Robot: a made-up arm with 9 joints.
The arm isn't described. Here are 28 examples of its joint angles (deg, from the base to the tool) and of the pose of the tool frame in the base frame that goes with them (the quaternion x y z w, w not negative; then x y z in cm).
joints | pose
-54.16 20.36 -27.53 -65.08 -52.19 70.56 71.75 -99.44 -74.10 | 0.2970 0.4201 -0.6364 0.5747 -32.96 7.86 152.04
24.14 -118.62 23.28 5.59 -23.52 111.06 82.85 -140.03 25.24 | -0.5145 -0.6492 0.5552 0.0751 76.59 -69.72 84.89
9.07 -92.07 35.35 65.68 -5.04 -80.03 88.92 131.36 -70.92 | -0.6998 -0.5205 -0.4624 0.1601 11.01 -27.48 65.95
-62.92 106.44 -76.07 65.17 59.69 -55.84 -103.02 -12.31 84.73 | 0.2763 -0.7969 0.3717 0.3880 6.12 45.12 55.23
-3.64 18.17 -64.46 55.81 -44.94 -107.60 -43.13 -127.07 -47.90 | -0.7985 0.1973 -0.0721 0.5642 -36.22 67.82 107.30
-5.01 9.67 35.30 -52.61 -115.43 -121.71 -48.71 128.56 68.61 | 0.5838 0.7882 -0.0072 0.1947 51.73 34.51 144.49
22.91 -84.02 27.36 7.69 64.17 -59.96 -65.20 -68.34 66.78 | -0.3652 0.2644 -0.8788 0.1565 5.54 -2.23 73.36
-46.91 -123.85 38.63 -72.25 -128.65 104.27 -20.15 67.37 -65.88 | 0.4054 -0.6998 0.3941 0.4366 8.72 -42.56 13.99
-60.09 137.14 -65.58 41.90 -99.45 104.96 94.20 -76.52 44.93 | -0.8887 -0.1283 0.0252 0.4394 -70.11 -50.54 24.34
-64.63 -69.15 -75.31 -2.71 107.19 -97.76 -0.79 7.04 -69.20 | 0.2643 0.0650 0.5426 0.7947 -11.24 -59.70 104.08
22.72 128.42 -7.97 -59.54 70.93 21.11 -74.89 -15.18 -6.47 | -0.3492 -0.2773 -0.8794 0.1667 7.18 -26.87 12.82
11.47 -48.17 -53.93 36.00 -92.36 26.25 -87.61 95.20 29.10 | 0.0920 -0.1175 0.9880 0.0408 -1.76 -15.55 94.37
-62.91 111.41 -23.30 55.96 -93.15 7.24 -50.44 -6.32 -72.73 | 0.3036 -0.9223 0.2128 0.1087 38.27 19.99 25.07
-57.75 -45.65 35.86 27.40 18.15 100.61 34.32 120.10 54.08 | 0.2877 0.0936 0.7511 0.5868 -46.28 -32.13 110.72
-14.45 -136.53 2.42 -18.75 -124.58 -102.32 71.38 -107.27 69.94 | 0.1372 0.4417 -0.8012 0.3796 24.13 -33.25 38.66
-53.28 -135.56 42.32 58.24 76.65 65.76 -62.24 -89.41 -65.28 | 0.4106 -0.5025 0.7592 0.0510 4.80 -2.19 107.03
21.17 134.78 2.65 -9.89 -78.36 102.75 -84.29 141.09 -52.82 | -0.6062 0.1912 0.7213 0.2751 -19.31 -4.05 76.63
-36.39 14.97 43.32 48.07 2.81 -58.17 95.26 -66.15 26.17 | 0.3349 -0.1342 0.3718 0.8553 -21.65 17.91 59.07
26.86 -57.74 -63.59 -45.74 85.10 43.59 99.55 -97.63 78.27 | -0.2432 0.3496 0.2402 0.8723 -67.16 2.26 86.78
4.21 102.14 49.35 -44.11 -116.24 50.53 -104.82 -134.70 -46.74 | -0.2584 -0.3092 0.6163 0.6766 24.09 -15.92 62.80
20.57 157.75 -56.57 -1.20 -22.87 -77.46 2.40 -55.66 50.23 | 0.4252 -0.6685 0.0350 0.6091 -7.23 29.04 63.75
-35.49 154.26 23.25 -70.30 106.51 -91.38 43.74 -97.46 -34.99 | -0.0682 -0.6549 0.3317 0.6757 -0.23 -55.94 11.18
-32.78 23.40 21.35 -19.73 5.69 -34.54 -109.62 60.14 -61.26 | 0.2382 -0.5897 0.7457 0.1986 67.24 17.00 64.27
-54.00 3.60 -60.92 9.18 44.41 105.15 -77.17 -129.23 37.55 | -0.6390 -0.5794 -0.3563 0.3592 38.20 -8.67 77.32
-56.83 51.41 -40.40 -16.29 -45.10 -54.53 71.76 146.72 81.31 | -0.9260 0.2579 -0.2264 0.1576 -14.40 -24.16 124.04
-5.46 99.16 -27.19 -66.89 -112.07 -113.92 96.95 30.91 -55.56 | 0.3091 -0.4861 0.6935 0.4327 37.19 18.47 24.03
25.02 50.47 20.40 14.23 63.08 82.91 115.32 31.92 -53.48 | -0.6448 0.1926 -0.0211 0.7394 -77.94 34.34 95.98
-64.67 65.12 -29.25 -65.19 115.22 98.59 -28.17 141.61 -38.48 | 0.0010 -0.8028 -0.5442 0.2436 50.52 42.85 65.40
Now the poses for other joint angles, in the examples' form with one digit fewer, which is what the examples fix.
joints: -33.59 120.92 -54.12 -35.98 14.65 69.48 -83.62 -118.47 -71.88
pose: -0.002 -0.961 -0.126 0.248 0.4 -18.8 51.7
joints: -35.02 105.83 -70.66 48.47 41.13 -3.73 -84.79 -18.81 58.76
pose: 0.114 -0.886 -0.058 0.446 27.6 15.9 64.1
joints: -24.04 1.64 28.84 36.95 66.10 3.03 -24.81 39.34 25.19
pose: -0.137 -0.166 0.770 0.600 10.8 -3.3 37.6
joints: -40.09 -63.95 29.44 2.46 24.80 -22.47 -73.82 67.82 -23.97
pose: -0.348 -0.879 0.187 0.267 54.4 -38.7 102.9
